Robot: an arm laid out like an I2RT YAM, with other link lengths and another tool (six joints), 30 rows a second.
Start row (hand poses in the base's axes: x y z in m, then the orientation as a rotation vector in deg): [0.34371, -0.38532, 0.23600, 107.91, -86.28, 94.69]
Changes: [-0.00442, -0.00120, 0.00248, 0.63, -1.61, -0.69]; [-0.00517, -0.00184, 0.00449, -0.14, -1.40, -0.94]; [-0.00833, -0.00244, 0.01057, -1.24, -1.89, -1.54]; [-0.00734, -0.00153, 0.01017, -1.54, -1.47, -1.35]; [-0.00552, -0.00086, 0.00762, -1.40, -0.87, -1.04]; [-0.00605, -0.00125, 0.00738, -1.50, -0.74, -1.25]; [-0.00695, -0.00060, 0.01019, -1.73, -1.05, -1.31]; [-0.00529, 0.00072, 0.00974, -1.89, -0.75, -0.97]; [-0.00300, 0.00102, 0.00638, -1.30, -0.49, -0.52]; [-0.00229, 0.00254, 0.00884, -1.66, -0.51, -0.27]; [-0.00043, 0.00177, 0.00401, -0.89, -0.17, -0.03]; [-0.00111, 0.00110, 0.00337, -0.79, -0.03, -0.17]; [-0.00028, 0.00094, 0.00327, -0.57, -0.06, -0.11]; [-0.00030, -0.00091, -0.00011, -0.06, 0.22, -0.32]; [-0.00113, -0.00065, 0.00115, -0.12, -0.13, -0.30]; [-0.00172, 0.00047, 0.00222, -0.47, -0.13, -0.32]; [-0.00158, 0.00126, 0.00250, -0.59, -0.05, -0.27]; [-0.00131, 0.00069, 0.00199, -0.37, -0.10, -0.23]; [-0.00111, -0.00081, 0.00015, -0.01, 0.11, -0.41]
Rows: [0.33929, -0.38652, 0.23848, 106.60, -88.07, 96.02]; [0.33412, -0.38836, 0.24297, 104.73, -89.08, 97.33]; [0.32579, -0.39080, 0.25354, 101.38, -89.39, 99.43]; [0.31845, -0.39233, 0.26371, 98.32, -89.03, 101.22]; [0.31293, -0.39319, 0.27133, 96.02, -88.38, 102.36]; [0.30688, -0.39444, 0.27871, 93.54, -87.67, 103.26]; [0.29993, -0.39504, 0.28890, 90.68, -86.84, 104.53]; [0.29464, -0.39432, 0.29864, 88.31, -85.50, 105.69]; [0.29164, -0.39330, 0.30502, 86.85, -84.49, 106.51]; [0.28935, -0.39076, 0.31386, 85.46, -82.94, 107.63]; [0.28892, -0.38899, 0.31787, 84.90, -82.01, 108.18]; [0.28781, -0.38789, 0.32124, 84.35, -81.20, 108.46]; [0.28753, -0.38695, 0.32451, 83.94, -80.62, 108.70]; [0.28723, -0.38786, 0.32440, 83.77, -80.60, 108.32]; [0.28610, -0.38851, 0.32555, 83.33, -80.66, 108.32]; [0.28438, -0.38804, 0.32777, 82.70, -80.33, 108.46]; [0.28280, -0.38678, 0.33027, 82.13, -79.81, 108.60]; [0.28149, -0.38609, 0.33226, 81.66, -79.54, 108.72]; [0.28038, -0.38690, 0.33241, 81.35, -79.67, 108.36]
